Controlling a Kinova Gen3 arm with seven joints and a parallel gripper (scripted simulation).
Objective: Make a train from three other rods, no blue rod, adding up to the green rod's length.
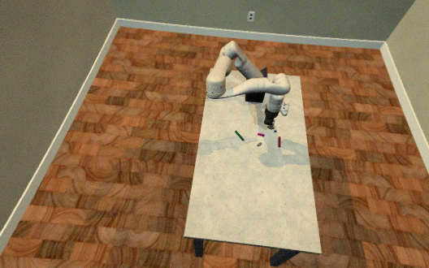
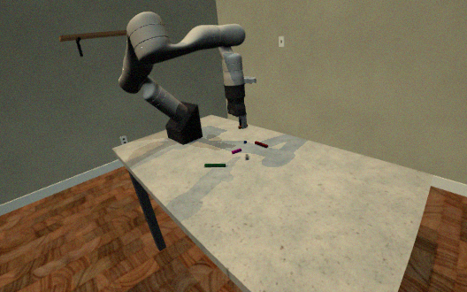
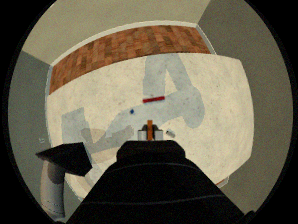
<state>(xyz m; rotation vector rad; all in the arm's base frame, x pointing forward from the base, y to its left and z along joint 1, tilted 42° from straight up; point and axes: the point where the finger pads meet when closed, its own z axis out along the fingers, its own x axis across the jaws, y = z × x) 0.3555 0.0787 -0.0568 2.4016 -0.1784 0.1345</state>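
The small blue rod lies 110 mm below my hand, 50 mm to the left of it and 50 mm behind it. Round my hand: red rod (110 mm below, 70 mm to the left, 30 mm ahead); grey rod (110 mm below, 60 mm ahead, 50 mm to the right); orange rod (10 mm below).
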